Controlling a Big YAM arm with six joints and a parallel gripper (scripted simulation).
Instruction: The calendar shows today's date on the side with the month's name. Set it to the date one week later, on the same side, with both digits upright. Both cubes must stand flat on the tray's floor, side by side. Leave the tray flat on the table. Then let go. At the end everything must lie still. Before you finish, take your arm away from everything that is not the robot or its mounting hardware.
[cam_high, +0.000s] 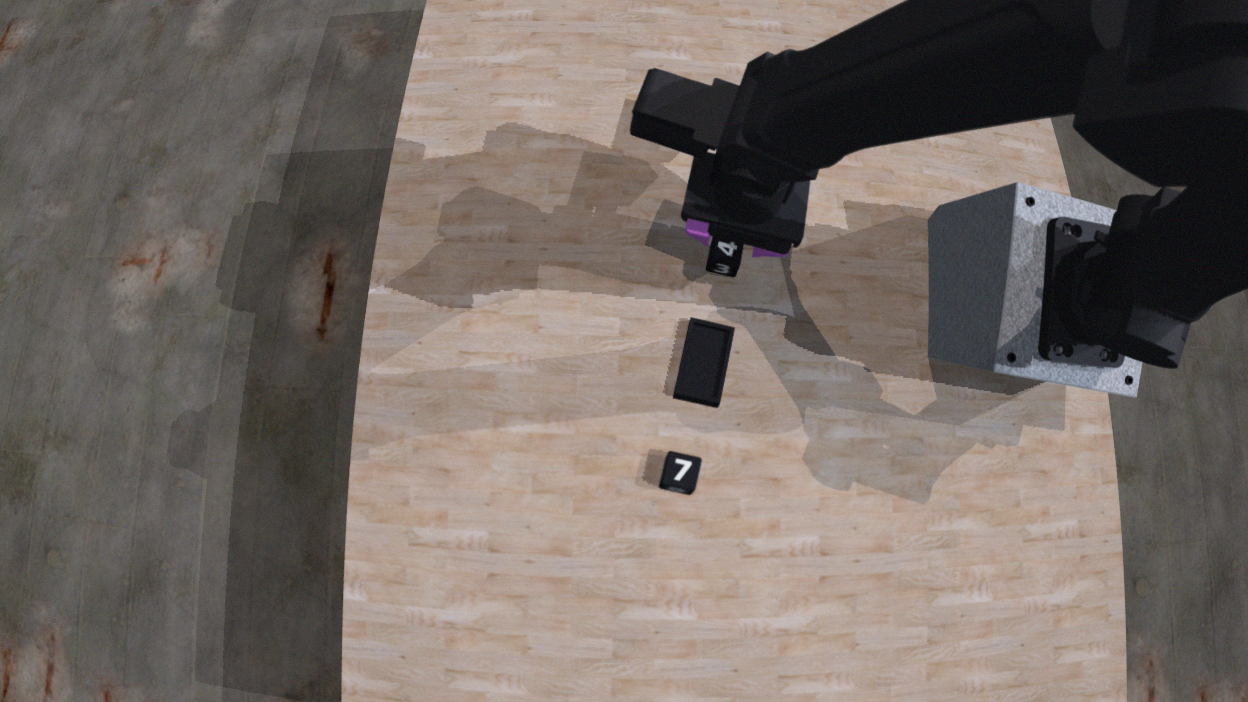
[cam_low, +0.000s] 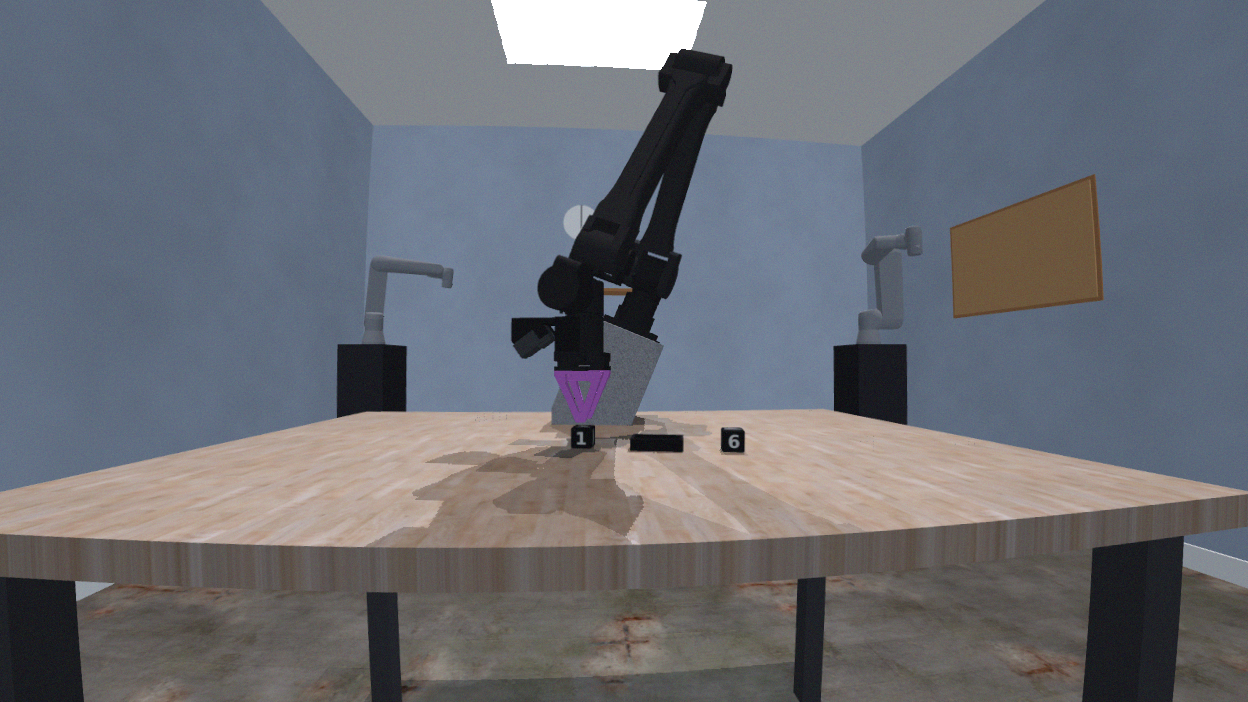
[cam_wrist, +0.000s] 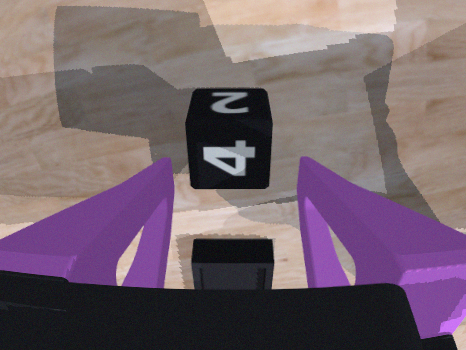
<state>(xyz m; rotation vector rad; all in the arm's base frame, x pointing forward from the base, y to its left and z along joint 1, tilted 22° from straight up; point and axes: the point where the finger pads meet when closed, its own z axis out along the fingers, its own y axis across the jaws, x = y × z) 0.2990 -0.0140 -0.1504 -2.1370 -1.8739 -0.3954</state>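
My gripper is now 110 mm to the right of the black tray, 40 mm above it and 10 mm short of it. The rest, counted from my hand: black cube 210 mm to the left, 30 mm below, 30 mm ahead.
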